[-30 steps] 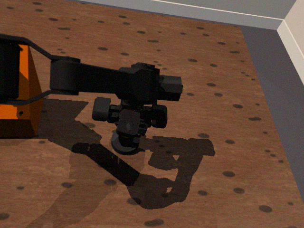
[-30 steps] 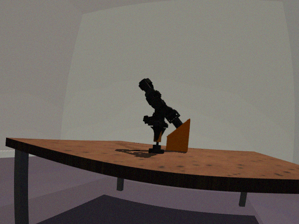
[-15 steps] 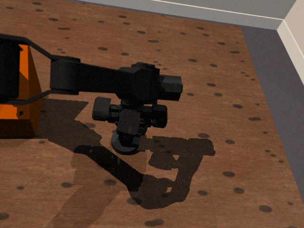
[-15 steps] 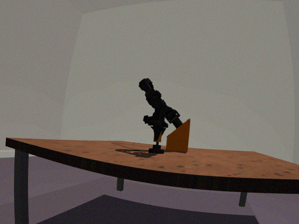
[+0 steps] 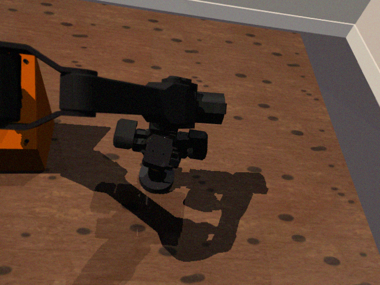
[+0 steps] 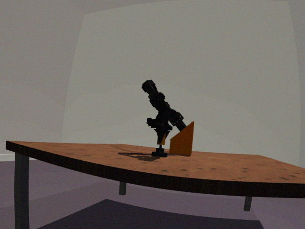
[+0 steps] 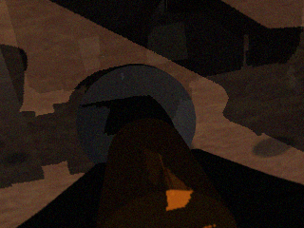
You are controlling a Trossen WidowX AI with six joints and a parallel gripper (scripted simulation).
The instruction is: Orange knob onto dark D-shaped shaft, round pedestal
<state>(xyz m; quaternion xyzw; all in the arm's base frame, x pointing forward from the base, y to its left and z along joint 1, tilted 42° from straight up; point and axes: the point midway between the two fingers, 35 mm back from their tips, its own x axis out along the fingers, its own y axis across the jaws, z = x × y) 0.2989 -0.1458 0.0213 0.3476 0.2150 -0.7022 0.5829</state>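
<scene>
My gripper tip is 20 mm below the knob. The rest, counted from my gripper tip: dark pedestal: 40 mm below.
</scene>
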